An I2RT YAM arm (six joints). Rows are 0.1 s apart.
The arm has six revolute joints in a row. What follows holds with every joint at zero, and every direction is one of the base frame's.
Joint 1 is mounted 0.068 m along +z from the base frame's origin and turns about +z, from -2.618 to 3.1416 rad.
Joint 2 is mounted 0.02 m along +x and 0.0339 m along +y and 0.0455 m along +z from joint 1 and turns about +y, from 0 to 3.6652 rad.
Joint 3 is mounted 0.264 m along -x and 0.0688 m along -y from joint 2 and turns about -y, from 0 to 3.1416 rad.
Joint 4 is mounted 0.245 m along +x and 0.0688 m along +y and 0.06 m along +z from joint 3 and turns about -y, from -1.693 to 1.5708 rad.
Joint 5 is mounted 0.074 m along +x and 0.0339 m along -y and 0.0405 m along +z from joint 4 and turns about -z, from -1.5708 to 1.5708 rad.
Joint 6 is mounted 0.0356 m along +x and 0.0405 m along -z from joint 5 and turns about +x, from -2.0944 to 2.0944 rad.
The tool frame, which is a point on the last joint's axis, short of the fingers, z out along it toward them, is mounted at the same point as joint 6; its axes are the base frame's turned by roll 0, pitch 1.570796 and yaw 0 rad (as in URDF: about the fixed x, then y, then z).
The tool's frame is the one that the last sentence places.
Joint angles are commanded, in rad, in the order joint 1, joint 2, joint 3, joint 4, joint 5, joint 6. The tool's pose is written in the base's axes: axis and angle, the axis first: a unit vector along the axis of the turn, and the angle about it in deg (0 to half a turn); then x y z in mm. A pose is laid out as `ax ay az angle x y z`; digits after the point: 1 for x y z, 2 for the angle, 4 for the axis.
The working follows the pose.
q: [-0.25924 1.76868 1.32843 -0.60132 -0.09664 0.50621]
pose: 0.3601 0.9294 0.0811 150.63 362.7 -92.6 227.8
Where each joint sits with the arm in this pose, in the base's axes (m; each line is computed from the numbers above, not from the rounded line before):
joint 1: 0.0000 0.0000 0.0680
joint 2: 0.0280 0.0276 0.1135
joint 3: 0.0606 -0.0522 0.3723
joint 4: 0.3171 -0.0490 0.3222
joint 5: 0.3783 -0.1003 0.2788
joint 6: 0.3627 -0.0926 0.2278
the tool: 0.3627 -0.0926 0.2278

